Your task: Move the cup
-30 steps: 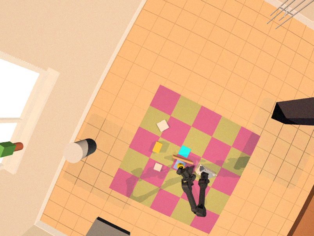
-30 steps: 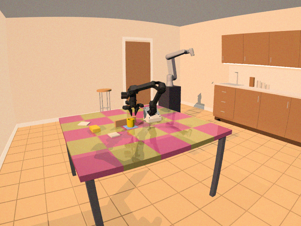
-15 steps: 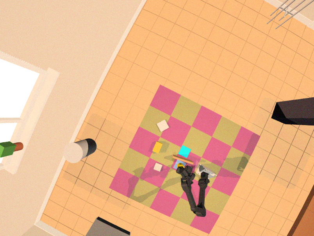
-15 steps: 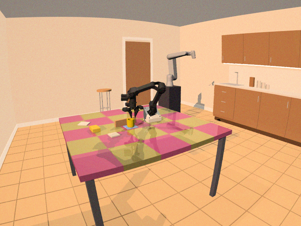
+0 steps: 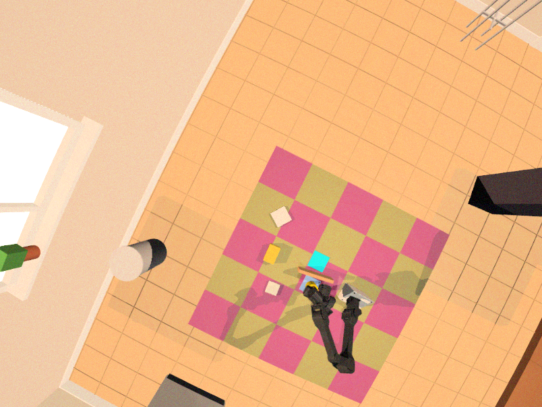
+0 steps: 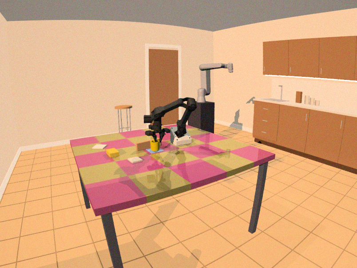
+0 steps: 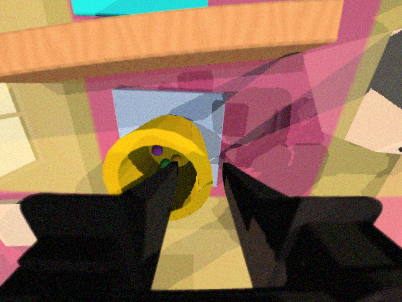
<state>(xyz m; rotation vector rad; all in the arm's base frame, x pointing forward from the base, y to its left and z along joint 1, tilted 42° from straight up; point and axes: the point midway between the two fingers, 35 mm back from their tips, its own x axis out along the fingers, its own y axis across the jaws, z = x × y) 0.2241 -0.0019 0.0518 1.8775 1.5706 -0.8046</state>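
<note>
The yellow cup is 20 mm ahead of my gripper tip and 20 mm below it. Also, from my gripper tip: green marble: 40 mm ahead, 20 mm to the left, 40 mm below; pale blue pad: 30 mm ahead, 60 mm below; purple marble: 40 mm ahead, 40 mm below.
</note>
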